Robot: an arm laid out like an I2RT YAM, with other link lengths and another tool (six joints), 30 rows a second.
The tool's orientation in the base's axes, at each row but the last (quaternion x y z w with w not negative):
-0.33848 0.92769 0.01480 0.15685
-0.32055 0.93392 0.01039 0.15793
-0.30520 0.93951 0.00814 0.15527
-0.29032 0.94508 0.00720 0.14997
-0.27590 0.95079 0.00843 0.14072
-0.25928 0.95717 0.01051 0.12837
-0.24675 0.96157 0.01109 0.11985
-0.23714 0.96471 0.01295 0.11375
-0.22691 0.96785 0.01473 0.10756
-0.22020 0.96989 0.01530 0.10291
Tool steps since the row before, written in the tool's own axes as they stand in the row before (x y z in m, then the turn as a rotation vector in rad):
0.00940 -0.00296 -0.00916 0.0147 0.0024 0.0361
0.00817 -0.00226 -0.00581 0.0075 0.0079 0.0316
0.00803 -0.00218 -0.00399 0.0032 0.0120 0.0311
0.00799 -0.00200 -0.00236 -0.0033 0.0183 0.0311
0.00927 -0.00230 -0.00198 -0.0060 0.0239 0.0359
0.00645 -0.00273 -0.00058 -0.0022 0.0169 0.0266
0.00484 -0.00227 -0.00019 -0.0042 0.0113 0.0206
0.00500 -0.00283 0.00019 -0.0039 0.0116 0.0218
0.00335 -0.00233 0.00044 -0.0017 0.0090 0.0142
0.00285 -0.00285 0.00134 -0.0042 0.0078 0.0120
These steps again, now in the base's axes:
-0.00748 -0.00936 0.00611 -0.0020 -0.0025 -0.0389
-0.00640 -0.00736 0.00324 -0.0012 0.0056 -0.0329
-0.00604 -0.00680 0.00159 -0.0004 0.0114 -0.0315
-0.00584 -0.00627 0.00010 0.0012 0.0201 -0.0301
-0.00680 -0.00698 -0.00048 0.0017 0.0268 -0.0343
-0.00415 -0.00560 -0.00093 -0.0002 0.0180 -0.0259
-0.00307 -0.00429 -0.00087 0.0028 0.0136 -0.0194
-0.00296 -0.00477 -0.00123 0.0027 0.0138 -0.0207
-0.00181 -0.00352 -0.00110 0.0004 0.0099 -0.0137
-0.00103 -0.00368 -0.00185 0.0027 0.0097 -0.0110

